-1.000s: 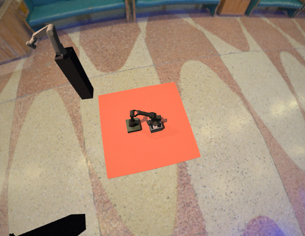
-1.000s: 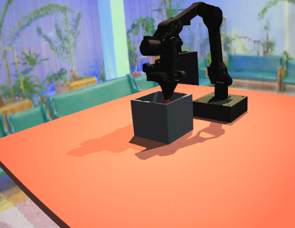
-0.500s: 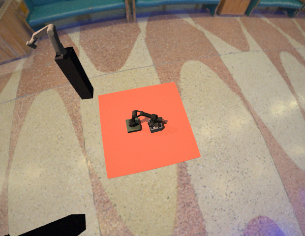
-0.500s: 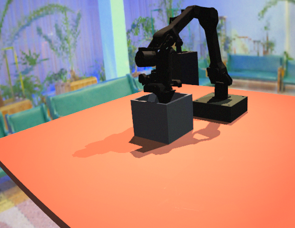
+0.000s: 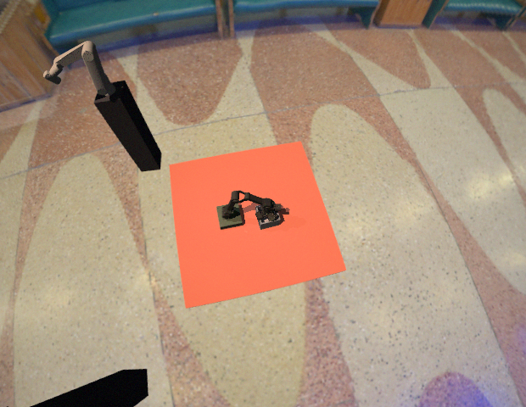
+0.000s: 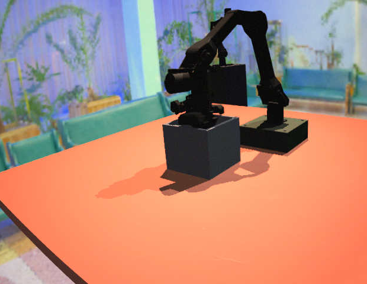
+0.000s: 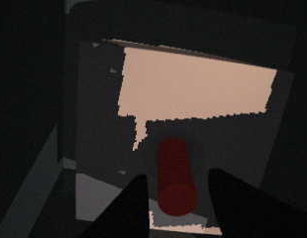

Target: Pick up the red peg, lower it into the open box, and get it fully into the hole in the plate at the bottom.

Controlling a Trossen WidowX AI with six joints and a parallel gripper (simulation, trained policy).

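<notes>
The red peg is 2 cm below my gripper tip. Also, from my gripper tip: pale plate (2 cm below).
</notes>
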